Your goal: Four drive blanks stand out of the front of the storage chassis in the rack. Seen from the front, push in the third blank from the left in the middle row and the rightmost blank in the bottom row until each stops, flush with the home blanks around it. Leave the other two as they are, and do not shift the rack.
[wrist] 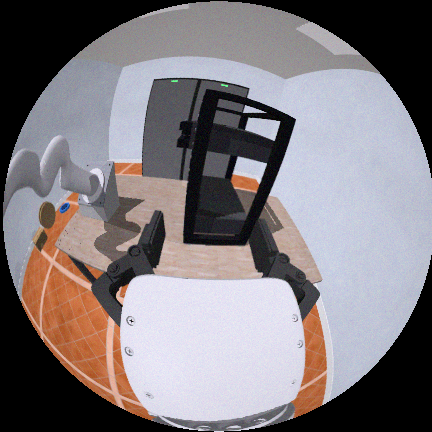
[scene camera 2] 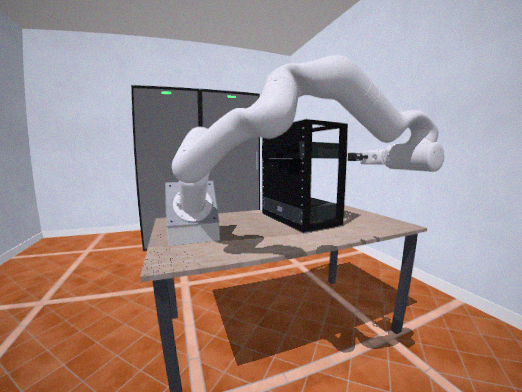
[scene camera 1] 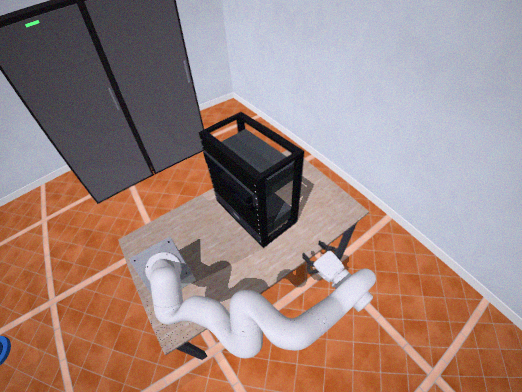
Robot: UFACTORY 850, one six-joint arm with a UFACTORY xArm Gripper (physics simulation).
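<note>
The black rack (scene camera 1: pixel 262 215) (scene camera 2: pixel 307 175) (wrist: pixel 196 175) stands upright on the table. The dark storage chassis (scene camera 2: pixel 325 150) (wrist: pixel 242 144) sits in its upper part, seen from the open side. In the wrist view, dark drive blanks (wrist: pixel 184 142) stand out past the rack's front post, at more than one height. Their rows and columns cannot be told from this side, and the front face is too dark to read. My gripper (scene camera 1: pixel 314 250) (scene camera 2: pixel 351 157) (wrist: pixel 208 226) is open and empty. It is off the rack's open side, apart from it, with the fingers pointing toward that side.
The wooden table (scene camera 1: pixel 335 200) (scene camera 2: pixel 380 226) (wrist: pixel 135 185) carries the arm's base (scene camera 2: pixel 192 232) (wrist: pixel 107 202) at its left end. Another unit (scene camera 2: pixel 280 207) sits at the rack's bottom. Tall grey cabinets (scene camera 1: pixel 60 100) (scene camera 2: pixel 165 150) (wrist: pixel 167 125) stand behind. Walls rise behind and to the right.
</note>
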